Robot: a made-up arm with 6 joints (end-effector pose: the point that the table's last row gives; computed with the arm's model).
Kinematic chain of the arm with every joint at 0, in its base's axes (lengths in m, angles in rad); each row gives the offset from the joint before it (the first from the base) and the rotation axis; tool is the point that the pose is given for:
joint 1: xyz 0 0 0.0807 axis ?
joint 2: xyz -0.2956 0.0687 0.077 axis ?
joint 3: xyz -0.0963 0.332 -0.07 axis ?
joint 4: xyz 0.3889 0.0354 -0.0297 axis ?
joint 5: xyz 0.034 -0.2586 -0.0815 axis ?
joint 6: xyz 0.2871 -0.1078 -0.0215 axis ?
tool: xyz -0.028 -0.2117 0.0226
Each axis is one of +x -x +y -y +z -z.
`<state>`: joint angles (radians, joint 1 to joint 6).
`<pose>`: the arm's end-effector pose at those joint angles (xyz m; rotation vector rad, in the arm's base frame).
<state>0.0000 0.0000 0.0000 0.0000 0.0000 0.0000</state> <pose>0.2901 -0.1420 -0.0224 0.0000 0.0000 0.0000</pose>
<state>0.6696 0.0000 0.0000 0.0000 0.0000 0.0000</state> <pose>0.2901 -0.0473 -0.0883 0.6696 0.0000 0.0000</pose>
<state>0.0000 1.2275 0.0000 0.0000 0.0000 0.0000</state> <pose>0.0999 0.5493 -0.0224 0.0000 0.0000 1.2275</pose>
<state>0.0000 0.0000 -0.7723 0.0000 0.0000 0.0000</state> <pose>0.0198 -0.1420 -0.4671 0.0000 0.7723 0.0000</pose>
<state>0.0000 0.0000 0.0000 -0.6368 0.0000 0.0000</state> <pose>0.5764 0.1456 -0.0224 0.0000 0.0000 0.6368</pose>
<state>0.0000 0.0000 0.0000 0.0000 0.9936 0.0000</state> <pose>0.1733 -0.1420 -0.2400 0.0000 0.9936 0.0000</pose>
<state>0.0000 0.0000 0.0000 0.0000 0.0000 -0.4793</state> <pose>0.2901 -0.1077 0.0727 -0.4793 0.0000 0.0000</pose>
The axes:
joint 1: +x
joint 2: +z
joint 3: -y
joint 4: -z
joint 5: +y
joint 6: +x

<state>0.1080 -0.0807 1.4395 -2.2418 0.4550 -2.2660</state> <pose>-0.1745 0.7720 0.5114 1.7353 1.3258 -0.0686</pose>
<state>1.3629 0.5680 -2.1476 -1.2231 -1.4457 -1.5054</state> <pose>-0.6406 0.6445 -0.0530 0.8608 -0.0706 0.9326</pose>
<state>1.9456 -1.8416 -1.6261 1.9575 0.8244 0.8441</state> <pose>0.3036 -0.3034 0.4160 1.1845 -2.1478 0.5853</pose>
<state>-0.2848 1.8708 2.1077 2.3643 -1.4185 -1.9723</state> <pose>-0.7733 -0.4148 0.3590 -0.8559 0.9954 -0.7942</pose>
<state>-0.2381 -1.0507 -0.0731 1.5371 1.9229 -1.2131</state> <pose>-0.1674 0.2132 -0.3910 1.1555 1.0989 -0.8710</pose>
